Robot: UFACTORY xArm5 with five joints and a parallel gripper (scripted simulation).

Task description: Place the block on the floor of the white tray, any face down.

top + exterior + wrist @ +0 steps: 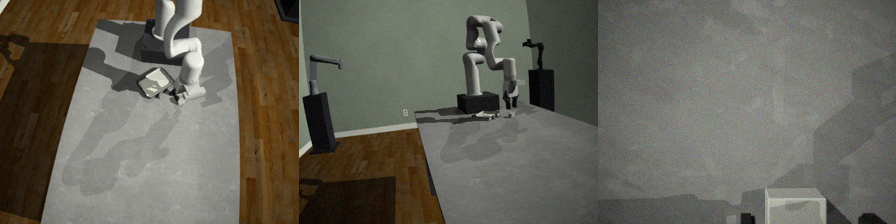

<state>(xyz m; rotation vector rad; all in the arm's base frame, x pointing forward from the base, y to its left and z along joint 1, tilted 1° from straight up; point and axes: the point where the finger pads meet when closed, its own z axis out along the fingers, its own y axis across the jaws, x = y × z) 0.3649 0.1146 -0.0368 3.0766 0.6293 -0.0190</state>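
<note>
The white block is 60 mm below my hand. The rest, counted from my hand: white tray (90 mm behind, 140 mm to the right, 60 mm below).
</note>
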